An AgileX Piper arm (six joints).
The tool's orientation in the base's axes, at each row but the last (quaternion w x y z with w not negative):
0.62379 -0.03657 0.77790 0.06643
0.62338 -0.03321 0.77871 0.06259
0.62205 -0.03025 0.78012 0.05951
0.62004 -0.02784 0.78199 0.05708
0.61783 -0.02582 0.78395 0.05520
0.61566 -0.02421 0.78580 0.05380
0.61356 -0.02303 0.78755 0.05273
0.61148 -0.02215 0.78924 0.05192
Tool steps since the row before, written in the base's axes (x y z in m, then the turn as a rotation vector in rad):
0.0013 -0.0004 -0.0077 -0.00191 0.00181 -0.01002
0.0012 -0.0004 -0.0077 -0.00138 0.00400 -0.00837
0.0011 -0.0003 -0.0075 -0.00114 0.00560 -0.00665
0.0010 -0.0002 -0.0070 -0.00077 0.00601 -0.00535
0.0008 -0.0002 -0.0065 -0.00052 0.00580 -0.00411
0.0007 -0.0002 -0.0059 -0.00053 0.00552 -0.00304
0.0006 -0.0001 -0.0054 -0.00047 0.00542 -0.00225
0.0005 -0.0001 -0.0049 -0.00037 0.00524 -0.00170
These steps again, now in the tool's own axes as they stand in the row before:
0.0072 -0.0010 0.0028 0.01024 0.00148 0.00056
0.0072 -0.0010 0.0028 0.00857 0.00367 0.00102
0.0071 -0.0008 0.0027 0.00688 0.00532 0.00108
0.0066 -0.0007 0.0025 0.00555 0.00576 0.00120
0.0061 -0.0006 0.0022 0.00428 0.00559 0.00113
0.0055 -0.0006 0.0020 0.00323 0.00537 0.00084
0.0051 -0.0005 0.0019 0.00245 0.00531 0.00069
0.0046 -0.0004 0.0017 0.00189 0.00515 0.00063

